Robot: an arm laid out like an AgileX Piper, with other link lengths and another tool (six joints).
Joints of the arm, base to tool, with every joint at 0 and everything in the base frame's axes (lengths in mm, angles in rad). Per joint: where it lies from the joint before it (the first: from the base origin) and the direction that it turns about. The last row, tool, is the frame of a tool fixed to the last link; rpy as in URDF.
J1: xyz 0.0 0.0 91.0 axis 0 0 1
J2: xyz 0.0 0.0 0.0 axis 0 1 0
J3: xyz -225.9 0.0 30.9 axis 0 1 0
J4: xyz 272.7 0.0 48.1 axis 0.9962 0 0.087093
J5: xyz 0.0 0.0 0.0 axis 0 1 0
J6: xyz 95.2 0.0 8.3 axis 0.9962 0 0.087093
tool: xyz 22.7 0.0 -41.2 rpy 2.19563 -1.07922 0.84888
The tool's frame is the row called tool.
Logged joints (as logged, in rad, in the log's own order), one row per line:
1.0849 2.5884 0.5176 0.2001 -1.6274 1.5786
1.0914 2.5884 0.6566 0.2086 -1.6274 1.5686
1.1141 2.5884 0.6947 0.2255 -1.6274 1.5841
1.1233 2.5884 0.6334 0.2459 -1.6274 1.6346
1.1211 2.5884 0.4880 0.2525 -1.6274 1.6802
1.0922 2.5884 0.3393 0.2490 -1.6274 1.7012
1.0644 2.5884 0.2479 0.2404 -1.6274 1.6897
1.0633 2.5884 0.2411 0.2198 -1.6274 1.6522
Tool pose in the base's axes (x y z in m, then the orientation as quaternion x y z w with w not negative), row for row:
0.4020 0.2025 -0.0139 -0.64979 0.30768 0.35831 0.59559
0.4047 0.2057 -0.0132 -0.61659 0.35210 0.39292 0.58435
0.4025 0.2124 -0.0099 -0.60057 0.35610 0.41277 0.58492
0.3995 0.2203 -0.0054 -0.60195 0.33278 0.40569 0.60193
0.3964 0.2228 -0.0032 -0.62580 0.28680 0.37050 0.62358
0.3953 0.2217 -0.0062 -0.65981 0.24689 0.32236 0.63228
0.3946 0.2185 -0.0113 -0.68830 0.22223 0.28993 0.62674
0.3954 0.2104 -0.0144 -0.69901 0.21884 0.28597 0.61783
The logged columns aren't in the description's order. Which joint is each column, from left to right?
Columns, left to right: J5, J2, J6, J1, J3, J4.
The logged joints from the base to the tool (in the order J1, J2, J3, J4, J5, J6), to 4 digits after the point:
0.2001 2.5884 -1.6274 1.5786 1.0849 0.5176
0.2086 2.5884 -1.6274 1.5686 1.0914 0.6566
0.2255 2.5884 -1.6274 1.5841 1.1141 0.6947
0.2459 2.5884 -1.6274 1.6346 1.1233 0.6334
0.2525 2.5884 -1.6274 1.6802 1.1211 0.4880
0.2490 2.5884 -1.6274 1.7012 1.0922 0.3393
0.2404 2.5884 -1.6274 1.6897 1.0644 0.2479
0.2198 2.5884 -1.6274 1.6522 1.0633 0.2411

